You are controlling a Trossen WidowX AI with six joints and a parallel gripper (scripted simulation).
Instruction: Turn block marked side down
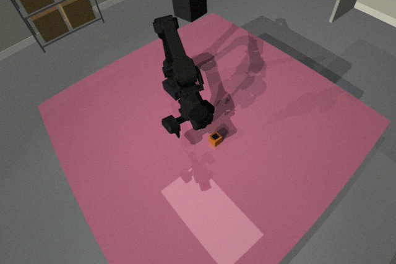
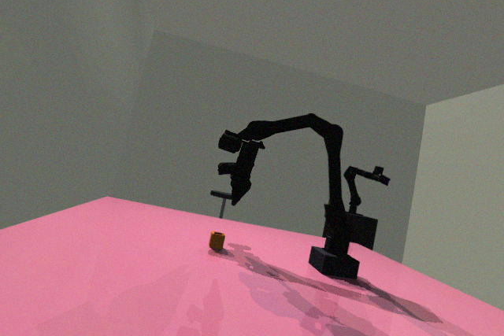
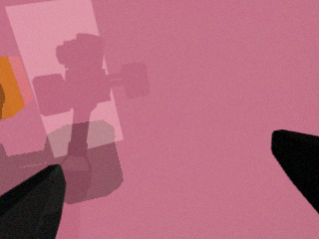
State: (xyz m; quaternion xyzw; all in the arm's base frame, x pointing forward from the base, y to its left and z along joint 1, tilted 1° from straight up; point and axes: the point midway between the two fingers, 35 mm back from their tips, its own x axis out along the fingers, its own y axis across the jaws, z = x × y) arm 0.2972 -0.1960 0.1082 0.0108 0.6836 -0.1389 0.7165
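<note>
The block is 10 cm below my gripper tip, 9 cm to the left of it and 5 cm ahead of it.
</note>
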